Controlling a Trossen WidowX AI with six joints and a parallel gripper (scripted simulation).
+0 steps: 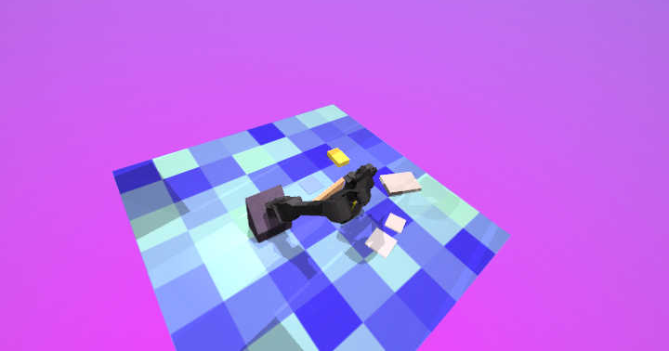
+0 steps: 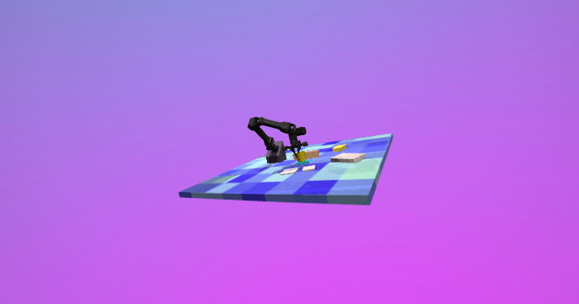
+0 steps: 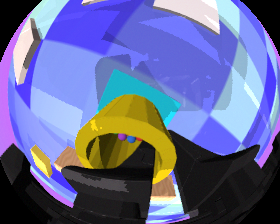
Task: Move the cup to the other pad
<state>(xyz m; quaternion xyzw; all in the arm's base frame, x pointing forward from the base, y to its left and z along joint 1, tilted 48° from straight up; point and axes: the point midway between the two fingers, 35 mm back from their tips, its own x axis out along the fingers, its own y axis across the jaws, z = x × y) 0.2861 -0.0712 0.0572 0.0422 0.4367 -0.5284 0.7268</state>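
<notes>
The cup is 2 cm to the left of my gripper tip and 2 cm ahead of it. Also, from my gripper tip: cyan pad (5 cm below, 2 cm to the left, 2 cm ahead); then pale pink slab (37 cm ahead, 3 cm to the left, 3 cm below).
</notes>
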